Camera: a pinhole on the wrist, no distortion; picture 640 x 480 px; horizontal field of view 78.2 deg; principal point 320.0 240.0 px. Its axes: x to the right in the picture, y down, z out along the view. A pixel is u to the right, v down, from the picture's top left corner.
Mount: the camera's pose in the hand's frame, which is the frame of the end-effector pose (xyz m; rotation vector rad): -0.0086 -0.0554 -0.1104 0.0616 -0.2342 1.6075
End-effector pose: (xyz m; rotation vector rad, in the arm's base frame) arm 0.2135 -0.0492 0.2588 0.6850 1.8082 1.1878
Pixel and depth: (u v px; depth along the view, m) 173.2 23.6 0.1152
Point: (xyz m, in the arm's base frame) 0.1934 -0.0600 0.1356
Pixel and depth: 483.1 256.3 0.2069
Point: 0.3275 -0.0395 0.2438
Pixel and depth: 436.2 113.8 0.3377
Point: 0.4021 0.1037 0.1741
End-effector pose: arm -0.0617 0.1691 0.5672 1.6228 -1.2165 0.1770
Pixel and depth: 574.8 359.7 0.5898
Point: -0.5673 -0.0586 0.3003
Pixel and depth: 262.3 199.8 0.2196
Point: -0.0110 0.0856 0.4371
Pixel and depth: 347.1 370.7 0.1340
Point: -0.0448 0.1917 0.4705
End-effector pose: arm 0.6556 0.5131 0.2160 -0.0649 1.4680 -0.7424
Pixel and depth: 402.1 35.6 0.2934
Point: 0.8145 0.3442 0.1721
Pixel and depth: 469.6 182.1 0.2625
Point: 0.8066 0.4439 0.2454
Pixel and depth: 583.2 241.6 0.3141
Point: 0.9105 0.5185 0.2533
